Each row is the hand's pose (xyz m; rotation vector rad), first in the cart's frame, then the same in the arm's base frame.
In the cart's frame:
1: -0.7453 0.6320 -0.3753 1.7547 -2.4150 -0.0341
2: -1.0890 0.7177 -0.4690 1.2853 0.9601 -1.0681
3: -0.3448 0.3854 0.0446 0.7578 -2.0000 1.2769
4: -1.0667 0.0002 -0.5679 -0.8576 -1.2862 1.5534
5: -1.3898 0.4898 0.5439 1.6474 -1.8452 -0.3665
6: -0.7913 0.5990 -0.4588 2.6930 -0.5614 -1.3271
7: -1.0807 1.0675 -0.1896 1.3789 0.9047 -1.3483
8: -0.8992 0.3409 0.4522 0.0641 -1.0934 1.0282
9: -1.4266 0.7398 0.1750 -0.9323 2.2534 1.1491
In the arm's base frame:
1: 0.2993 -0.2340 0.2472 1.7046 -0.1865 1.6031
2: 0.2077 -0.5464 0.4152 -0.6629 0.2968 -0.2927
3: 0.2140 0.3866 0.1755 0.9362 0.3304 2.9227
4: 0.6031 -0.2018 0.9151 0.5921 0.1034 -2.2289
5: -0.6403 -0.0316 0.8444 1.1040 -0.2435 1.4581
6: 0.3641 -0.2923 0.2979 1.0957 0.2073 0.0118
7: -0.1671 -0.5706 0.1715 -0.4636 0.1542 -0.4272
8: -0.3136 0.3001 0.6110 -0.7348 0.1437 2.8974
9: -0.4588 -0.3998 0.6672 2.0983 -1.2481 0.6956

